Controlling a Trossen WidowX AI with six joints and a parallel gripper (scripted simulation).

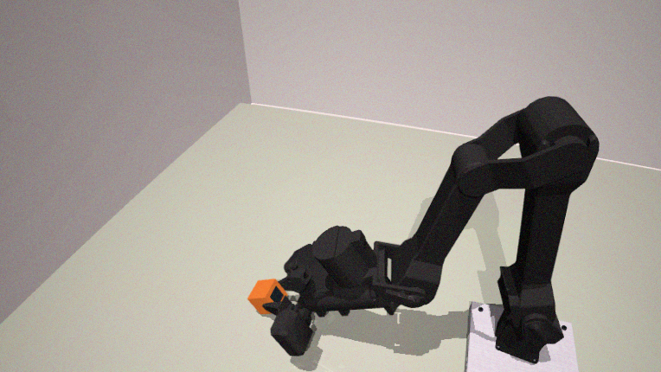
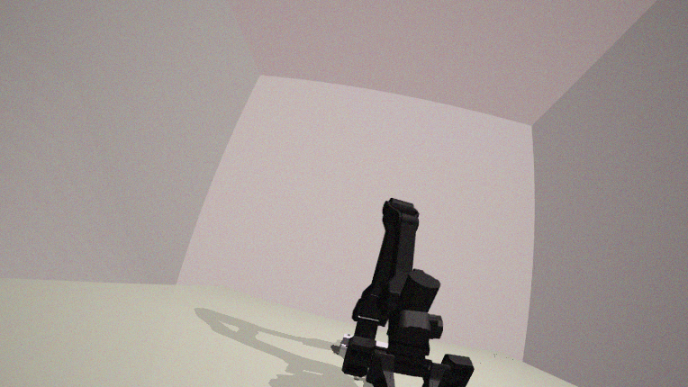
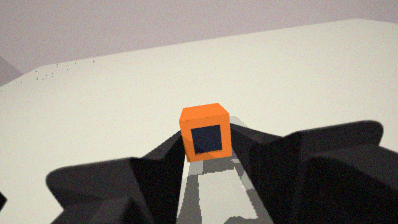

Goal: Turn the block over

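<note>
My gripper tip is 1 cm past the block.
</note>
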